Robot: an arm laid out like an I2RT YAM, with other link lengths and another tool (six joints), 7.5 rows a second.
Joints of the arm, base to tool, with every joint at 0 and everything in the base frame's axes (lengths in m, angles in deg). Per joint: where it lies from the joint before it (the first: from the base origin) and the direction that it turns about. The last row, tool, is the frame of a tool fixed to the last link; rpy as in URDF.
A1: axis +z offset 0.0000 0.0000 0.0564
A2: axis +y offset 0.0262 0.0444 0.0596
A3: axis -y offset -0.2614 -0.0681 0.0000
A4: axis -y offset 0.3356 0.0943 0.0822
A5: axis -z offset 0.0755 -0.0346 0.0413
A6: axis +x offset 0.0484 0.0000 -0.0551
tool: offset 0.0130 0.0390 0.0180 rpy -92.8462 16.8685 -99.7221
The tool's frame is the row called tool.
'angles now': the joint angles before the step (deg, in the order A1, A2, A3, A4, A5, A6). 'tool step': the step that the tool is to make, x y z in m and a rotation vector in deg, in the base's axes. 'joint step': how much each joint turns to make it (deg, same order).
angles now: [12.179 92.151 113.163 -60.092 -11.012 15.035]
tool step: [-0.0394 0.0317 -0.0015 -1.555 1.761 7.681]
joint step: [5.292 -3.278 -2.566 -3.293 -1.139 -2.398]
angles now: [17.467 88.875 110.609 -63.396 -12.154 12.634]
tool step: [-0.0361 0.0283 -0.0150 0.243 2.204 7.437]
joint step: [5.269 -4.261 -6.481 0.058 -2.261 -0.769]
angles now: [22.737 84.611 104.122 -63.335 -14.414 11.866]
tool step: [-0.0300 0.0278 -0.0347 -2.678 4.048 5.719]
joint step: [5.664 -3.109 -7.805 -0.237 0.442 -0.520]
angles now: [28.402 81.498 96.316 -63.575 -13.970 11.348]
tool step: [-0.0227 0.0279 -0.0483 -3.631 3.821 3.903]
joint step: [5.611 -1.766 -8.756 1.985 1.944 0.641]
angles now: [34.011 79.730 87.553 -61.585 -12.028 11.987]
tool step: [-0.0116 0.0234 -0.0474 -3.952 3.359 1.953]
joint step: [4.151 0.904 -6.084 2.166 2.231 1.168]
